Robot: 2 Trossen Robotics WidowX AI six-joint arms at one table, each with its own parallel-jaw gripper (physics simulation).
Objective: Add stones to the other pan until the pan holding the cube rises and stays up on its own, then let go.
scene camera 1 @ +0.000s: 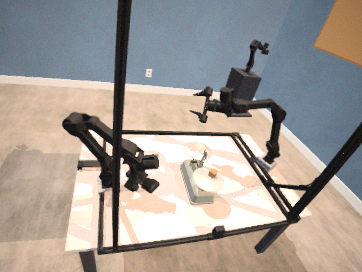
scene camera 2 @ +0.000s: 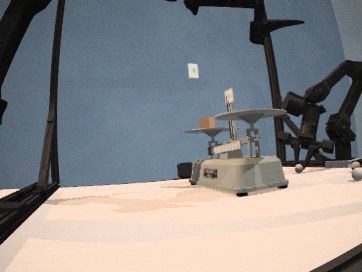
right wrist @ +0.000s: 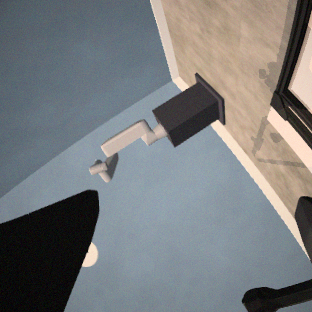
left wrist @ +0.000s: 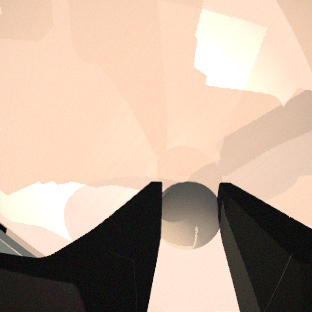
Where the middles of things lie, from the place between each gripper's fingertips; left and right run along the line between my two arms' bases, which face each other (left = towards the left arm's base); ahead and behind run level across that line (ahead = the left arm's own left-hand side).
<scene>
The balance scale (scene camera 2: pixel 232 172) is 270 mm to the right of my left hand, 100 mm above it and 10 mm ahead of it.
My right hand is 270 mm past the balance scale, 10 mm to the left of it and 230 mm above it.
</scene>
